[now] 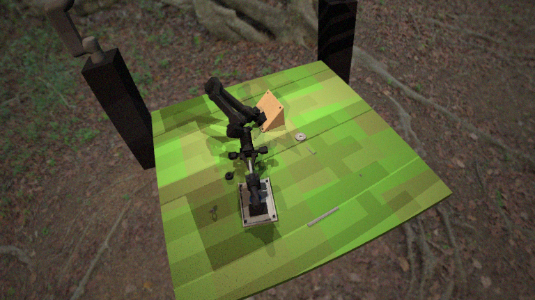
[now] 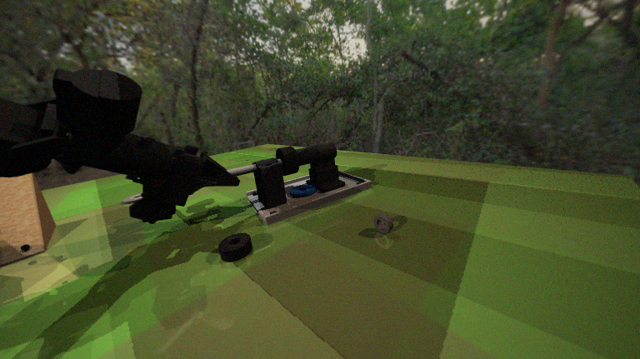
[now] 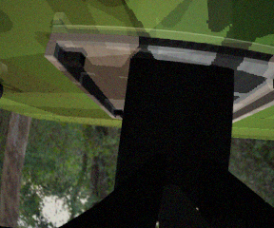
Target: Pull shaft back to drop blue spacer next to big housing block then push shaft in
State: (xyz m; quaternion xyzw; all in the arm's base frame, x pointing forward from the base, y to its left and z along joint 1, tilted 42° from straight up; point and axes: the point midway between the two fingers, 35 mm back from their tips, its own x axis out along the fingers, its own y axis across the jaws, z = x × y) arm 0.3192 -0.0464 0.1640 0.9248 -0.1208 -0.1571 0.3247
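Now: the grey shaft 50 mm ahead of my gripper tip, 20 mm above it and 10 mm to the right of it. From my gripper tip the other things lie so: black ring 110 mm to the right, 50 mm below, 50 mm behind; blue spacer 120 mm ahead, 50 mm below, 20 mm to the right.
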